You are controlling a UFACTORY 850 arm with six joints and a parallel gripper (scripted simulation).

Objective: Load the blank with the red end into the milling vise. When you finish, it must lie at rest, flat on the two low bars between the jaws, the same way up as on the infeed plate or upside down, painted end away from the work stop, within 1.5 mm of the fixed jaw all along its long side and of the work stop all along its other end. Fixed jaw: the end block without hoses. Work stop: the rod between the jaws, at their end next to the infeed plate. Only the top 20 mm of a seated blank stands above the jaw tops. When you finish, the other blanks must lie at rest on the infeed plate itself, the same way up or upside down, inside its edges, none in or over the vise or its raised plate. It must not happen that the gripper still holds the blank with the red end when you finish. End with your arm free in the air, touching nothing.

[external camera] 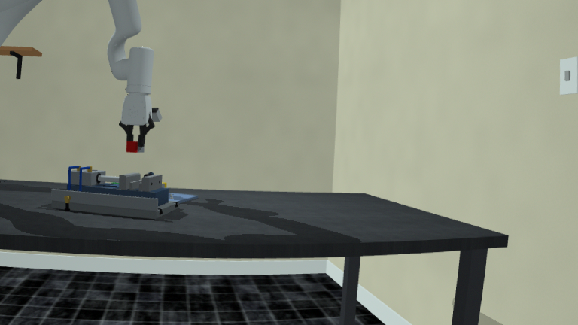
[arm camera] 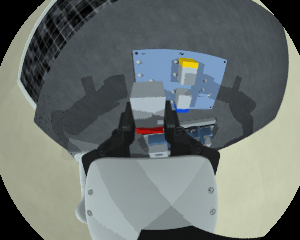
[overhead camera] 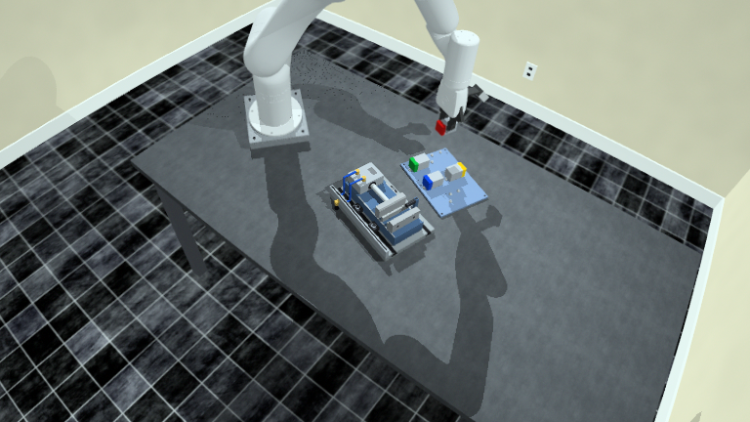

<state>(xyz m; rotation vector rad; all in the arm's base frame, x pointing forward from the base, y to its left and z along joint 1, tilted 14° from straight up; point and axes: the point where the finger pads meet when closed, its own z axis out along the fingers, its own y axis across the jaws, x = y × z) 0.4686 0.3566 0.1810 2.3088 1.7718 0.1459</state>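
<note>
The red-ended blank lies 20 mm below my hand. From my hand the other things lie so: yellow-ended blank: 160 mm below, 90 mm ahead, 20 mm to the right; blue-ended blank: 160 mm below, 110 mm to the right, 60 mm ahead; green-ended blank: 160 mm below, 90 mm to the right, 20 mm behind.
</note>
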